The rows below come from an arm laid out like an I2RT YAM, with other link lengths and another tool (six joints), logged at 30 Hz.
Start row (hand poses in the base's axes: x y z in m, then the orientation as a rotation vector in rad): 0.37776, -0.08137, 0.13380, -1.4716, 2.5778, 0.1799
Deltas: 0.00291, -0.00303, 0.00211, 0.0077, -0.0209, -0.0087; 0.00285, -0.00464, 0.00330, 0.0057, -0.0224, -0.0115; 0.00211, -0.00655, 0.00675, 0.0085, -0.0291, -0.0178; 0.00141, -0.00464, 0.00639, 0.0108, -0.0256, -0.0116; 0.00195, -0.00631, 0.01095, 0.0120, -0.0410, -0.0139; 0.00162, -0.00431, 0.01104, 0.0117, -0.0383, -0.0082; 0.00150, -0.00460, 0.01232, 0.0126, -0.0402, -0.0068
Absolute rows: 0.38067, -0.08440, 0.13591, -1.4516, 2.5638, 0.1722; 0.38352, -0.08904, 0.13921, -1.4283, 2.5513, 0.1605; 0.38563, -0.09559, 0.14596, -1.3942, 2.5362, 0.1465; 0.38704, -0.10023, 0.15235, -1.3684, 2.5186, 0.1392; 0.38899, -0.10654, 0.16330, -1.3353, 2.4892, 0.1221; 0.39061, -0.11085, 0.17434, -1.3104, 2.4583, 0.1081; 0.39211, -0.11545, 0.18666, -1.2864, 2.4244, 0.0945
